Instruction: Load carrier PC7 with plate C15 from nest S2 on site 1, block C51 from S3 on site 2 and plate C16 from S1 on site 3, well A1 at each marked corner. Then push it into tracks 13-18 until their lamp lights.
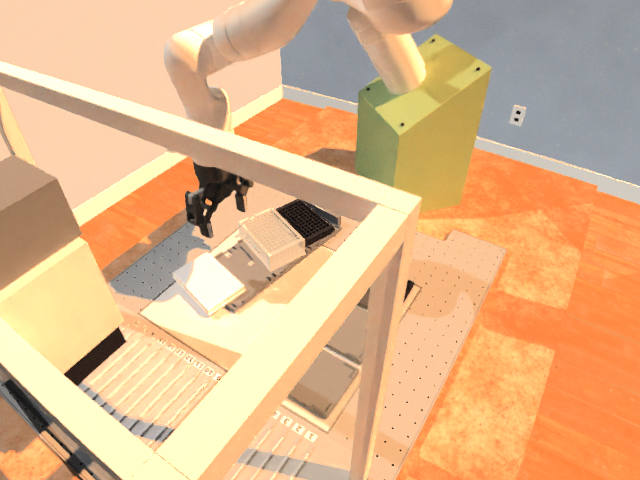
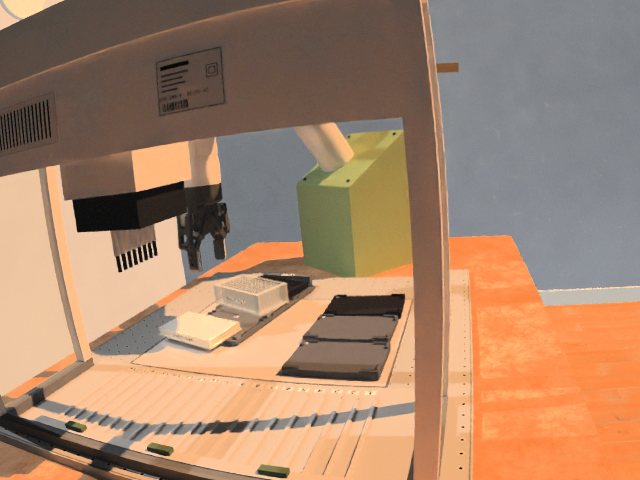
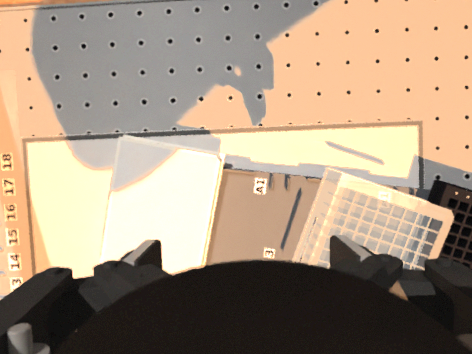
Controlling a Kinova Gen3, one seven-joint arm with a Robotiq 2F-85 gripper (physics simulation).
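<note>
My gripper is open and empty, fingers down, above the back-left row. In that row a white plate lies askew at the near end of a grey base. A clear deep-well block stands on the base, and a black plate sits at its far end. A bare site marked A1 shows between white plate and block. I cannot read the plate names or tell which base is PC7.
A second row of grey bases with a black far one lies right. Numbered tracks run in front. A pipetting head hangs at the left. Frame beams surround the deck; a green pedestal stands behind.
</note>
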